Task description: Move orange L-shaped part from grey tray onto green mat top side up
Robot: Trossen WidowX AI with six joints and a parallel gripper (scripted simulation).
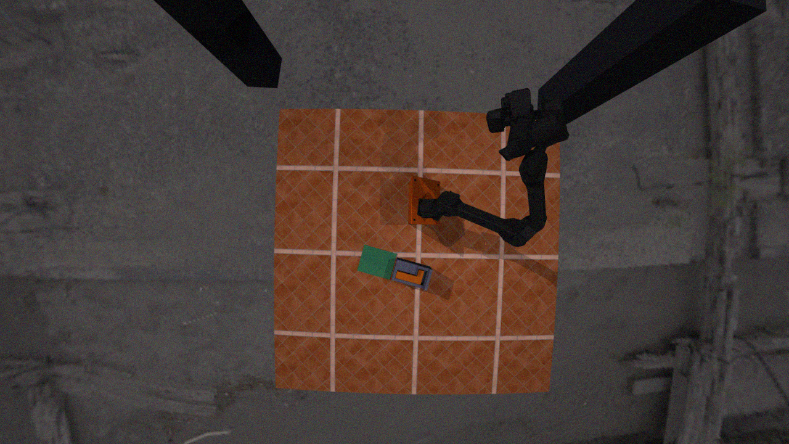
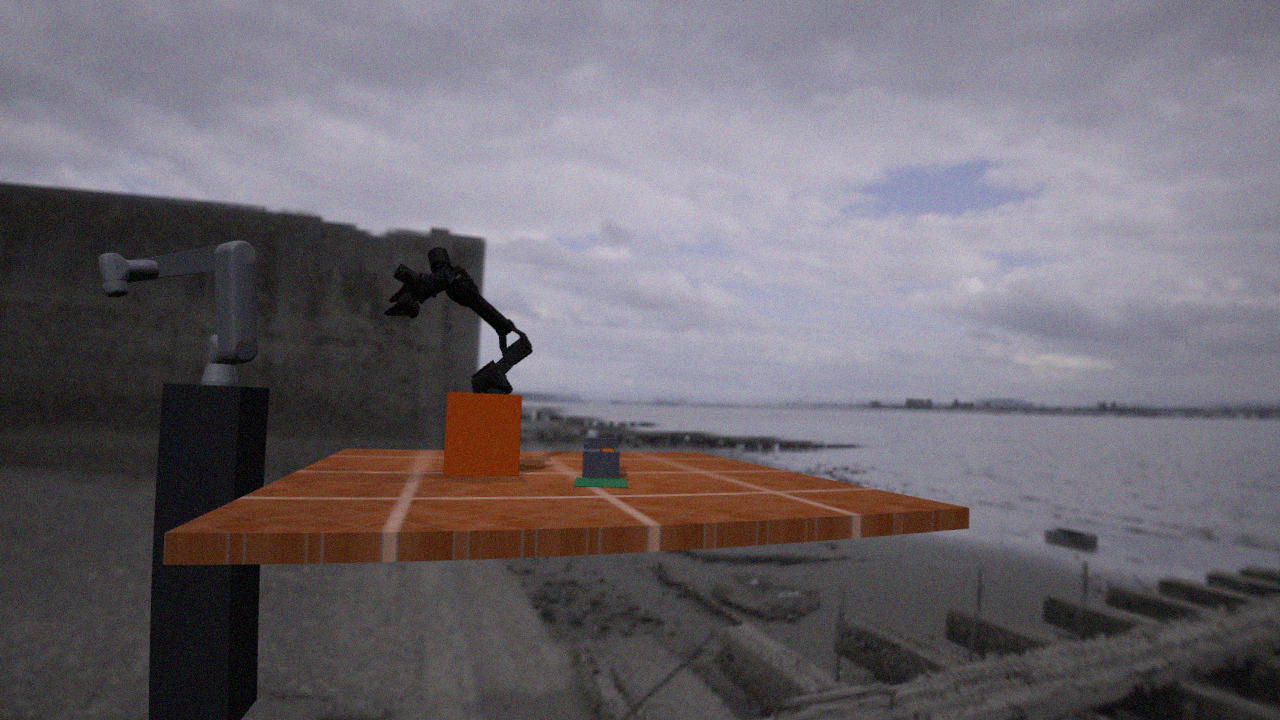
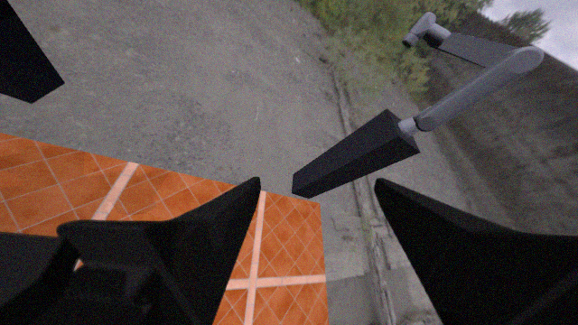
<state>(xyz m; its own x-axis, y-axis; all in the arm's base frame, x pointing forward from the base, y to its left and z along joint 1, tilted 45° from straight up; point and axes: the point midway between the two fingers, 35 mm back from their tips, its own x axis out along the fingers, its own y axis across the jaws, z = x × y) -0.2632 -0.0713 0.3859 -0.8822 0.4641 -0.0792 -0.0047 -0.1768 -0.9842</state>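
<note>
Now: gripper tip 600 mm short of the orange L-shaped part, 230 mm to the left of it and 390 mm above it. From my gripper tip the other things lie so: green mat: 570 mm ahead, 390 mm to the right, 450 mm below.
</note>
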